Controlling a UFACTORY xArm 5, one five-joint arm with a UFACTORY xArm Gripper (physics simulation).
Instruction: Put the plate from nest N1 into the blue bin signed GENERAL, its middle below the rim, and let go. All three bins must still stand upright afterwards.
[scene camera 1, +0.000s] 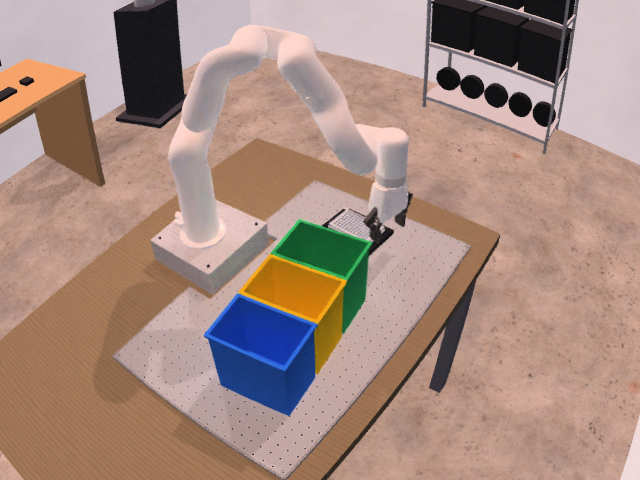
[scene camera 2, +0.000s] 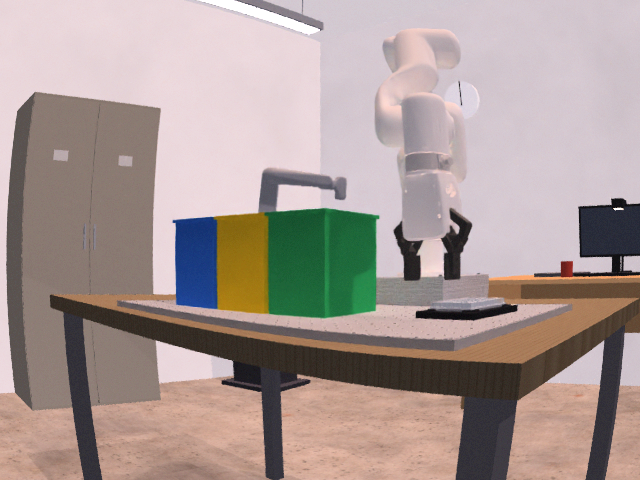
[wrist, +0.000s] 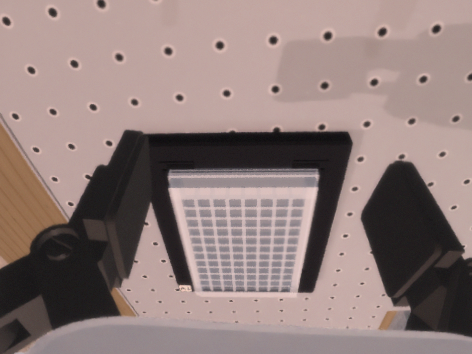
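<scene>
A pale, clear plate with a grid of wells lies flat in a black nest behind the green bin. My gripper is open and empty, pointing down, higher than the plate and apart from it. In the wrist view the plate shows between the two spread fingers. The blue bin stands upright at the near end of the row in scene view 1. Its inside looks empty; its sign does not show.
A yellow bin and a green bin stand upright in a tight row with the blue one. The green bin is nearest the nest. All stand on a perforated board on a wooden table.
</scene>
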